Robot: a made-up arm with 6 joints.
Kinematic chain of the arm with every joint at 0, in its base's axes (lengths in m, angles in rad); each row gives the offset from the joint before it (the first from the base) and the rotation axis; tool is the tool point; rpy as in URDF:
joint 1: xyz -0.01 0 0.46 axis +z
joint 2: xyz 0.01 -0.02 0 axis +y
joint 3: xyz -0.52 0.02 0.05 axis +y
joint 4: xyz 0.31 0 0.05 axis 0.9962 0 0.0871
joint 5: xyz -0.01 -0.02 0 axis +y
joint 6: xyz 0.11 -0.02 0.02 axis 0.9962 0 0.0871
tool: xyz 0 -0.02 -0.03 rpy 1.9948 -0.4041 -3.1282
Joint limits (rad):
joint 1: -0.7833..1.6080
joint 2: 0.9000..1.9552
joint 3: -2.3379..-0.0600
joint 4: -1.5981..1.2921
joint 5: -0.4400..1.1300
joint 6: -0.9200..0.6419
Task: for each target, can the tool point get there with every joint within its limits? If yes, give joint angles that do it. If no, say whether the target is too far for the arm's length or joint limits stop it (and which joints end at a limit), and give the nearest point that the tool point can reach.
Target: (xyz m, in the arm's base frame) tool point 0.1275 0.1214 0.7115
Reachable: yes | joints 1.1717 1.1715 -0.3066 -1.0884 0.3892 0.1803
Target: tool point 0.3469 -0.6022 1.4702
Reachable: no: too far | nearest point 0.3182 -0.4032 1.2269 | short by 0.316 m
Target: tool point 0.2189 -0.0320 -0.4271
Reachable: no: joint limits stop it (at a limit: joint 2, joint 3, joint 6) | nearest point 0.2380 -0.0347 0.4994 | short by 0.927 m
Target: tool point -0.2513 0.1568 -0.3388
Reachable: no: joint limits stop it (at a limit: joint 1, joint 2, joint 3, joint 4, joint 6) | nearest point -0.0480 0.2492 0.5026 | short by 0.871 m
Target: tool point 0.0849 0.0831 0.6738
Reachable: yes | joints 0.8682 1.1917 -0.4781 0.5740 0.7289 -0.4914
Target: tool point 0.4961 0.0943 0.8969
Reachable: yes | joints 0.3569 1.7475 -1.6002 -0.3551 0.8513 0.0176
